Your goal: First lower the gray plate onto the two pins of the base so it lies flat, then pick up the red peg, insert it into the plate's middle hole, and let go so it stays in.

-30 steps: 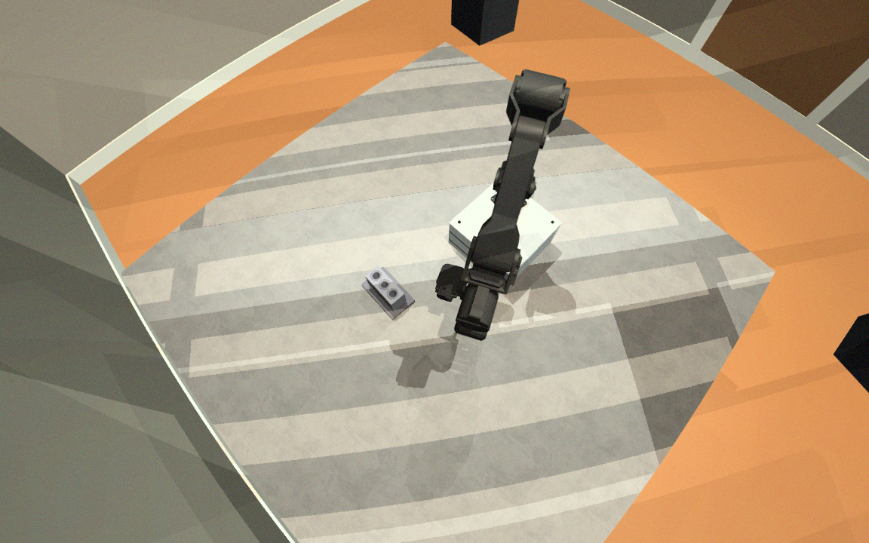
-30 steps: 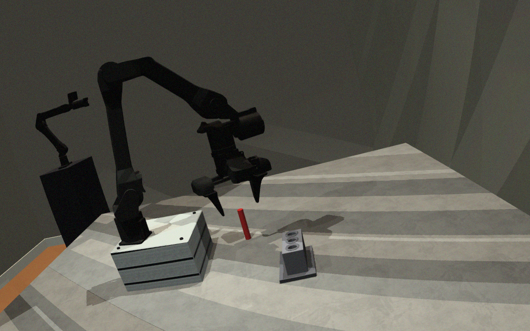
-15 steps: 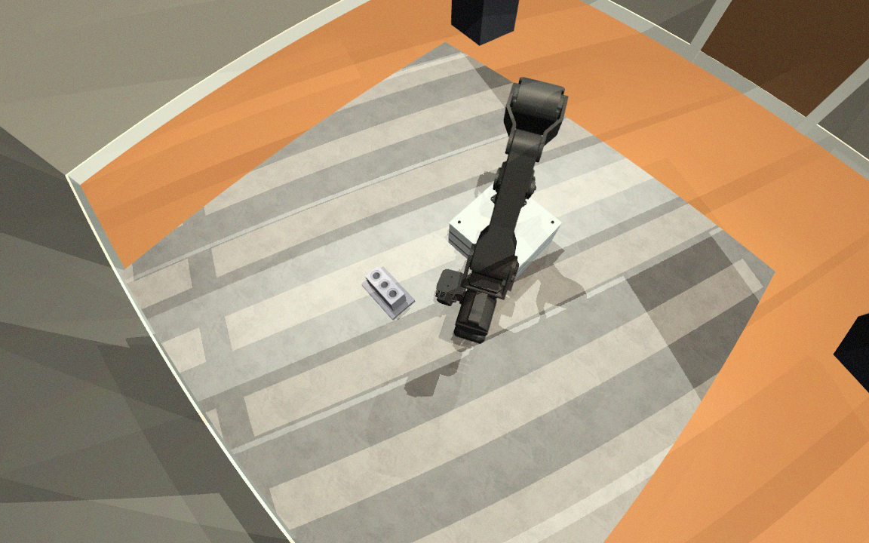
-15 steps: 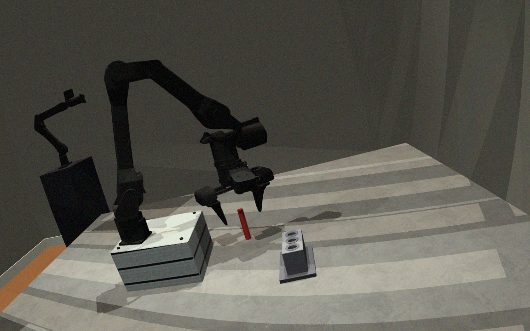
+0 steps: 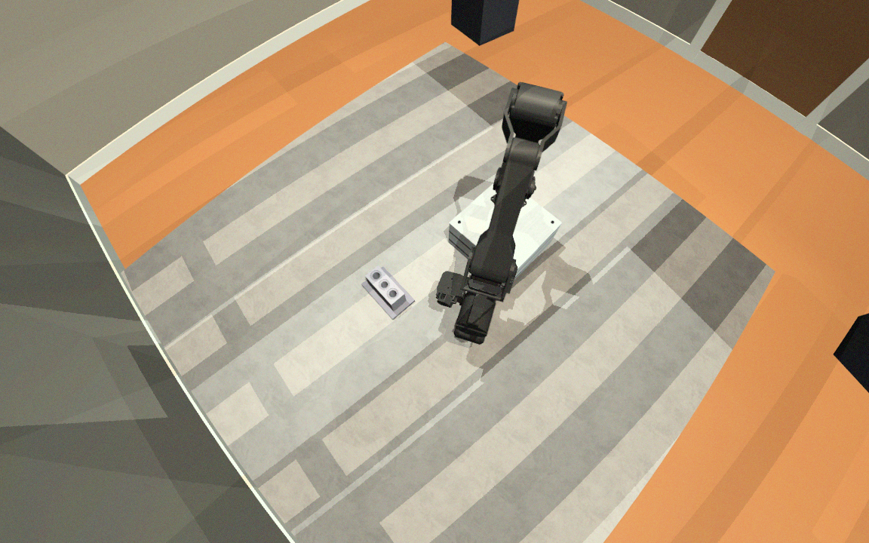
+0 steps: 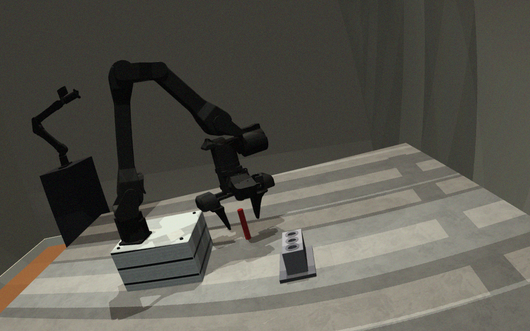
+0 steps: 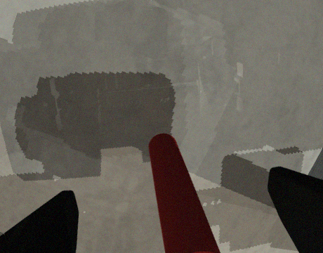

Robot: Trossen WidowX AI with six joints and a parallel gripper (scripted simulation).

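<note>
The red peg lies right at my gripper tip. From my gripper tip the other things lie so: gray plate: 14 cm ahead, 17 cm to the right; then base: 14 cm ahead, 17 cm to the right, 3 cm below.
</note>
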